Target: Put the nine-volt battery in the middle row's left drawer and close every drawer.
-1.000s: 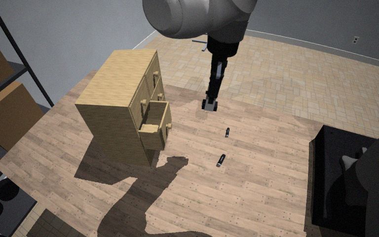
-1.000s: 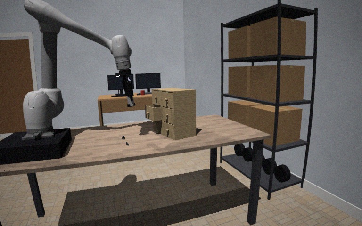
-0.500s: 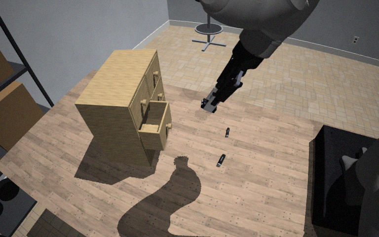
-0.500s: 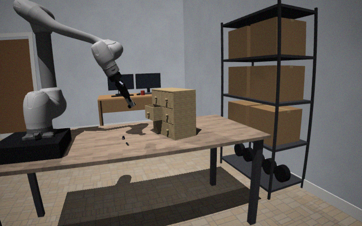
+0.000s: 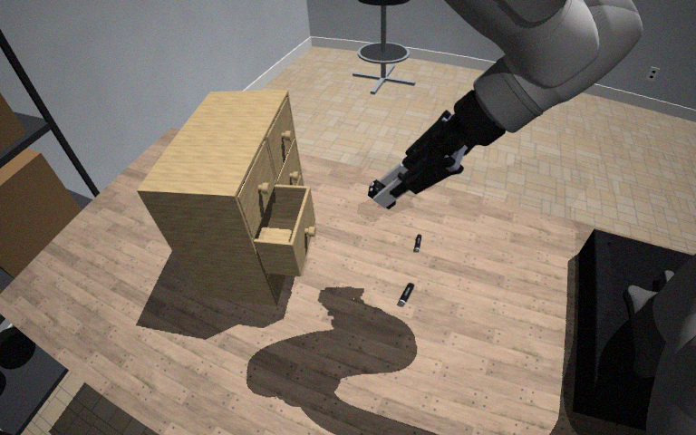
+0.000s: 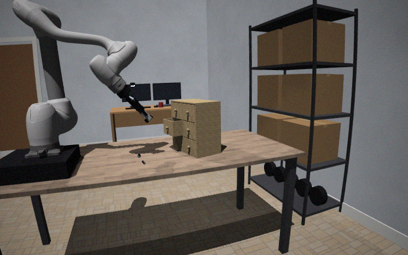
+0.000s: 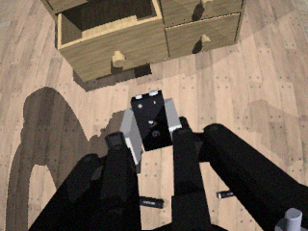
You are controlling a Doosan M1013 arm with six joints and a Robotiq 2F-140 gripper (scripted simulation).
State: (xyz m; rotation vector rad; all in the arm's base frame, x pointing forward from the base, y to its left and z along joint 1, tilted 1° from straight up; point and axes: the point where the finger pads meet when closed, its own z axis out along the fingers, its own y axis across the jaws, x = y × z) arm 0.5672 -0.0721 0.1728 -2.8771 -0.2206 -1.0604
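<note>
Now: hand 2 cm short of the black nine-volt battery and 2 cm above it. Also, from my hand: black cylindrical battery: 25 cm below, 5 cm behind, 4 cm to the left.
</note>
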